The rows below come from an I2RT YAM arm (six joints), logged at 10 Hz.
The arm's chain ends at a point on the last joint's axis. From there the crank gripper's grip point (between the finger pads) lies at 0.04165 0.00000 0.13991 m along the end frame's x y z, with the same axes.
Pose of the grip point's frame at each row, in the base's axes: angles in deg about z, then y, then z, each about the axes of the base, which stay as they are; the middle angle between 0 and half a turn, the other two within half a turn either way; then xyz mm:
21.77 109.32 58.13 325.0 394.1 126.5
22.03 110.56 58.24 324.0 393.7 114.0
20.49 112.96 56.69 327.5 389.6 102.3
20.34 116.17 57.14 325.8 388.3 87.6
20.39 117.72 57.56 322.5 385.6 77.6
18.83 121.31 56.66 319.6 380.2 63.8
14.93 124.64 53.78 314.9 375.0 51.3
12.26 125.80 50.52 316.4 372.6 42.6
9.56 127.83 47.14 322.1 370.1 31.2
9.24 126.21 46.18 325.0 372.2 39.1
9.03 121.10 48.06 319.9 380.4 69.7
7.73 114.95 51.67 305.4 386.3 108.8
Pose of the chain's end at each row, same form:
21.77 109.32 58.13 275.2 284.7 209.3
22.03 110.56 58.24 275.5 285.6 199.3
20.49 112.96 56.69 277.3 286.7 192.8
20.34 116.17 57.14 279.2 289.4 184.4
20.39 117.72 57.56 278.1 288.6 177.2
18.83 121.31 56.66 276.4 290.1 170.2
14.93 124.64 53.78 269.1 294.2 163.9
12.26 125.80 50.52 266.2 297.8 157.5
9.56 127.83 47.14 269.1 302.9 149.4
9.24 126.21 46.18 268.5 303.6 154.9
9.03 121.10 48.06 258.9 302.7 177.2
7.73 114.95 51.67 241.9 297.0 205.2

